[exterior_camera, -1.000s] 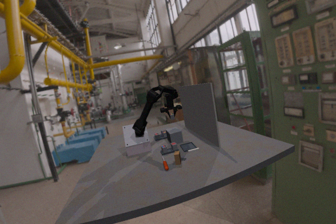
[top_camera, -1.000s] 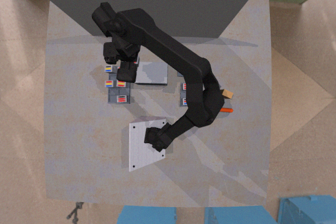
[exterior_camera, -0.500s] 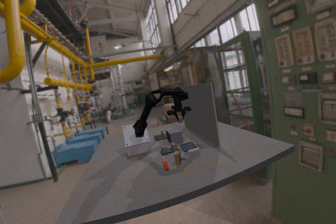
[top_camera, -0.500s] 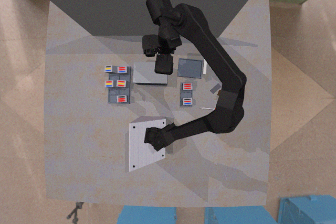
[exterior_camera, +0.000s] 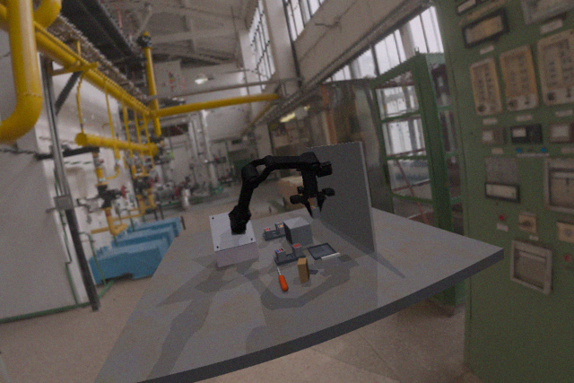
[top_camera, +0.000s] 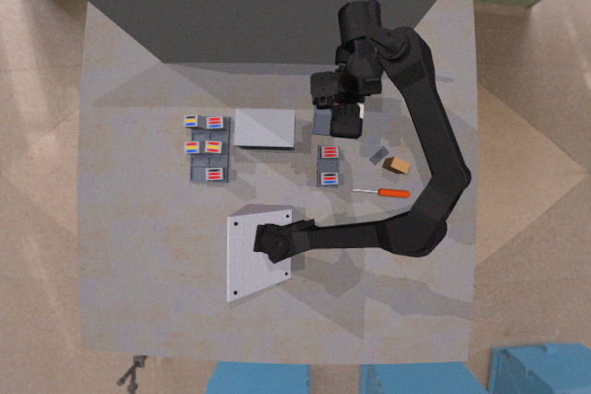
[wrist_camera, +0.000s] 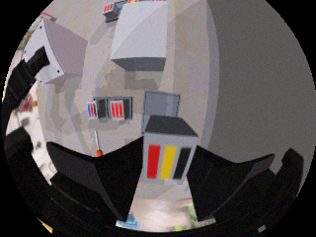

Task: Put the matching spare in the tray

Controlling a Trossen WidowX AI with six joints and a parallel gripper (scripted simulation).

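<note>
Right now my gripper tip is 170 mm above the grey tray and 10 mm to the left of it. Round my gripper tip: grey mounted unit (190 mm to the left, 120 mm below, 70 mm behind); rack (160 mm below, 140 mm behind, 10 mm to the right); tall grey panel (210 mm to the left, 160 mm ahead, 60 mm above).
</note>
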